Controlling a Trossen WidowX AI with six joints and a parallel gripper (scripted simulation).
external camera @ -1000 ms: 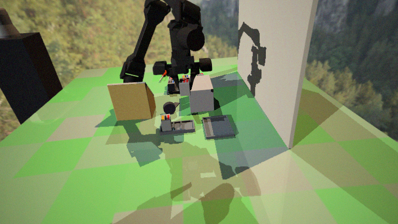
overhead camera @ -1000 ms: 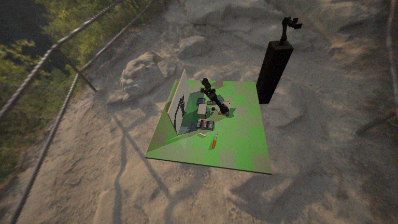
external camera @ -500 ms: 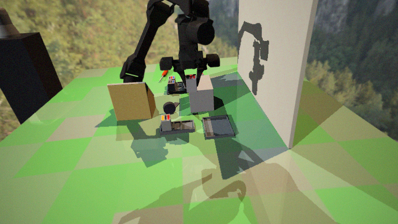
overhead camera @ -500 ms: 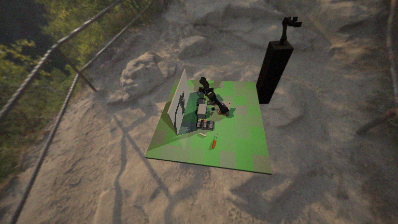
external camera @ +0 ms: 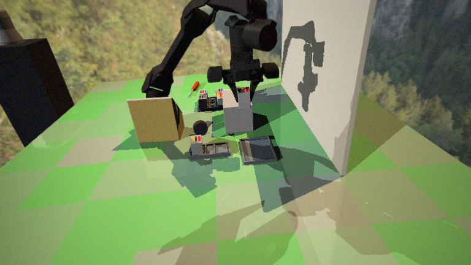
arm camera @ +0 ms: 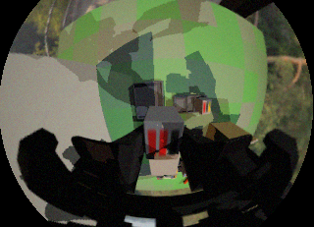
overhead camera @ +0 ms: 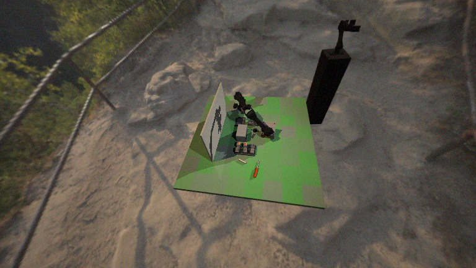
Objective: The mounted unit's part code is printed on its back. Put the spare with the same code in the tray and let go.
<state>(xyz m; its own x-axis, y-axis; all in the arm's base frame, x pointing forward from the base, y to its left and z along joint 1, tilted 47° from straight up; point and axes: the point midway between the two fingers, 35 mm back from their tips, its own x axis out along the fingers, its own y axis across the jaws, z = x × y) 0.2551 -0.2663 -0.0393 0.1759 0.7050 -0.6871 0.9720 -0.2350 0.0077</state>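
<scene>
The dark grey tray lies 17 cm below my gripper tip and 3 cm ahead of it. From my gripper tip the other things lie so: dark round object: 15 cm to the left, 15 cm below, 13 cm behind; grey-white box: 21 cm to the left, 12 cm below, 1 cm ahead; rack: 16 cm below, 11 cm behind, 3 cm to the left.
</scene>
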